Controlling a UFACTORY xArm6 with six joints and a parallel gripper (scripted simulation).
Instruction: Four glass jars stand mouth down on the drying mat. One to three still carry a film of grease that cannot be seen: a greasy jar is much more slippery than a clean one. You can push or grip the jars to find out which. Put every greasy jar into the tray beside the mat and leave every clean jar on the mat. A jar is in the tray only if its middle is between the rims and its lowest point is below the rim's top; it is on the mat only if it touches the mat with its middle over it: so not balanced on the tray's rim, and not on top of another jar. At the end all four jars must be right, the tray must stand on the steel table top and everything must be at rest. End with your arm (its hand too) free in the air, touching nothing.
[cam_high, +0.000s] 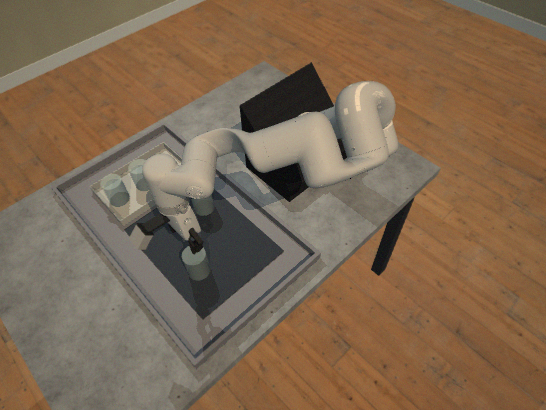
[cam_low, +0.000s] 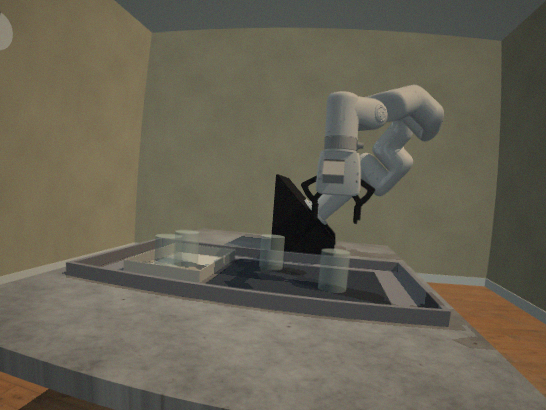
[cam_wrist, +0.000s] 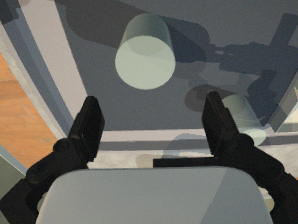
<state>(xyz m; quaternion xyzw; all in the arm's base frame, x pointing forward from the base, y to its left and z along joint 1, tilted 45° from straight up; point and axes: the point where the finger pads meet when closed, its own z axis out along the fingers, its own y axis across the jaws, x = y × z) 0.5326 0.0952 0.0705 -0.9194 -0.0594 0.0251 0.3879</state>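
Now: hand 6 cm past the dark mat, 8 cm to the left of it and 17 cm above it. The rest, counted from my hand: cream tray (4 cm behind, 39 cm to the right, 16 cm below).
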